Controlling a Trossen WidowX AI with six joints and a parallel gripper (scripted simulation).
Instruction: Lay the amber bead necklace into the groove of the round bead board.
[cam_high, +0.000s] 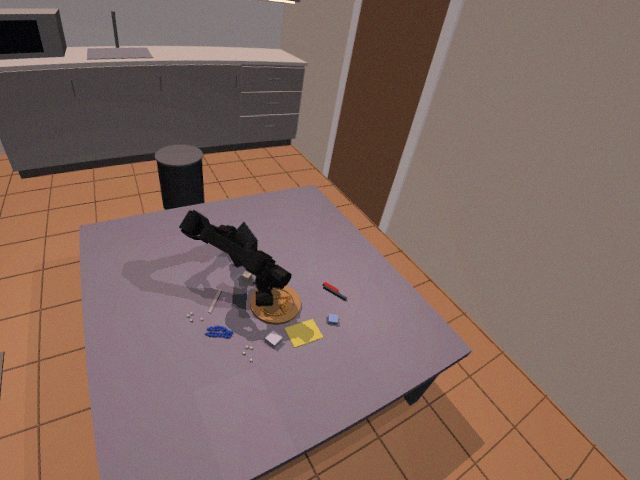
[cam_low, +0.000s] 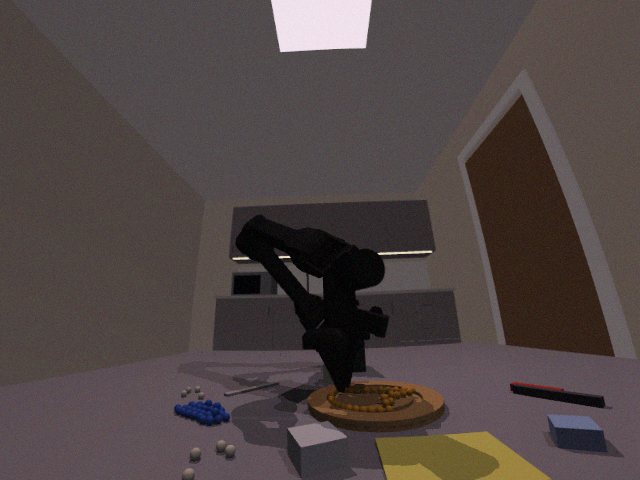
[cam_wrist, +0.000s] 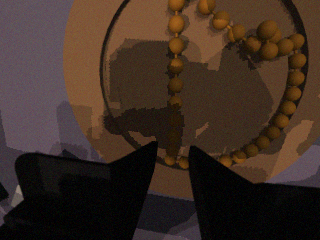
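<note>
Now: the round wooden bead board 4 cm to the left of my gripper tip, 3 cm ahead of it and 1 cm below it. Round my gripper tip: grey block: 18 cm ahead, 5 cm to the right; then yellow pad: 20 cm ahead, 6 cm to the left, 1 cm below; then thin rod: 16 cm to the right, 9 cm behind, 1 cm below.
</note>
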